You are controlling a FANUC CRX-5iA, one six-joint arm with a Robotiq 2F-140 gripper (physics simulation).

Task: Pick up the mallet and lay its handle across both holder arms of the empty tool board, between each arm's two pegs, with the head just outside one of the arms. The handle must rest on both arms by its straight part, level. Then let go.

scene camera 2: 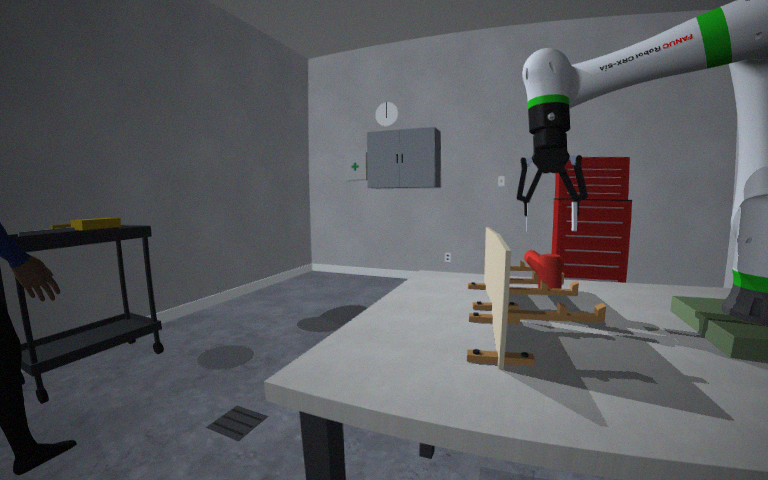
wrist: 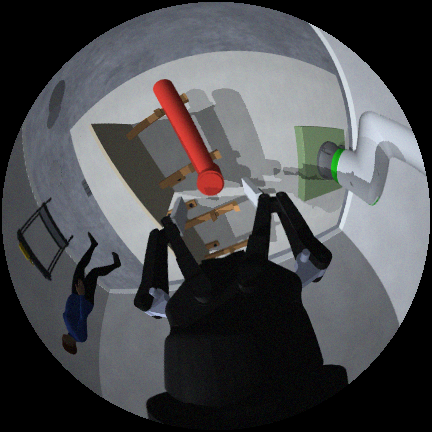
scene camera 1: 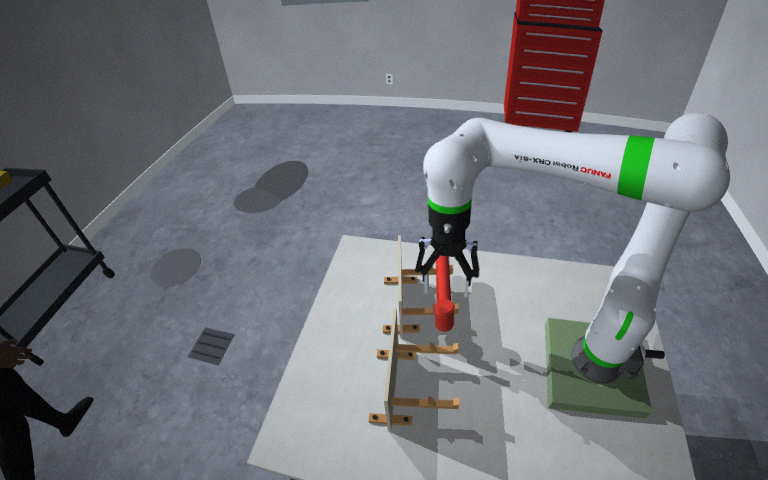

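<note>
The red mallet [scene camera 1: 443,277] [scene camera 2: 552,270] [wrist: 185,127] lies with its handle across both wooden arms of the farther tool board [scene camera 1: 399,283] [wrist: 125,160]. In the wrist view the handle passes between the two pegs of each arm, and the head is just outside the arm nearer the other board. The handle looks level, though its contact with the arms is partly hidden. My gripper [scene camera 1: 446,287] [scene camera 2: 550,223] [wrist: 213,193] is open and empty. Its fingers are apart from the mallet and hang above it.
A second tool board [scene camera 1: 391,373] [scene camera 2: 498,294] with two bare arms stands nearer scene camera 1 on the table [scene camera 1: 317,367] [scene camera 2: 368,362]. The robot stands on a green block [scene camera 1: 566,393]. A person [scene camera 1: 14,401] [wrist: 76,320] and a dark cart [scene camera 2: 113,234] are left of the table.
</note>
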